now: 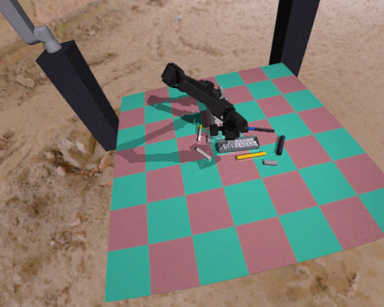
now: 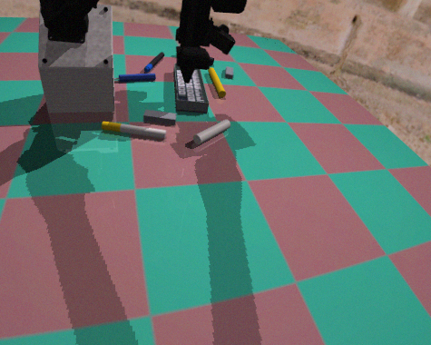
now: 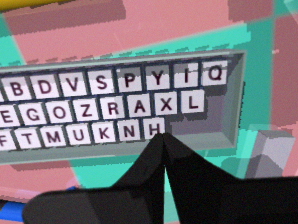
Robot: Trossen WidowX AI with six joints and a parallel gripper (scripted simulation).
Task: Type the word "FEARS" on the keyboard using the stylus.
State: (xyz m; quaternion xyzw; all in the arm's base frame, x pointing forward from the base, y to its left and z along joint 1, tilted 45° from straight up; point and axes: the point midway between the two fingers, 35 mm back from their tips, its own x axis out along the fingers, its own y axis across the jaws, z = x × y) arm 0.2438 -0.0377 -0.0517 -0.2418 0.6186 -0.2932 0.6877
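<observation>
Now: gripper tip 140 mm past the blue stylus, 80 mm to the right of it and 40 mm above it. The rest, counted from my gripper tip: yellow pen: 100 mm ahead, 90 mm to the left, 30 mm below; blue-tipped dark pen: 180 mm to the left, 70 mm behind, 40 mm below; white-and-yellow pen: 140 mm to the right, 130 mm behind, 40 mm below.
</observation>
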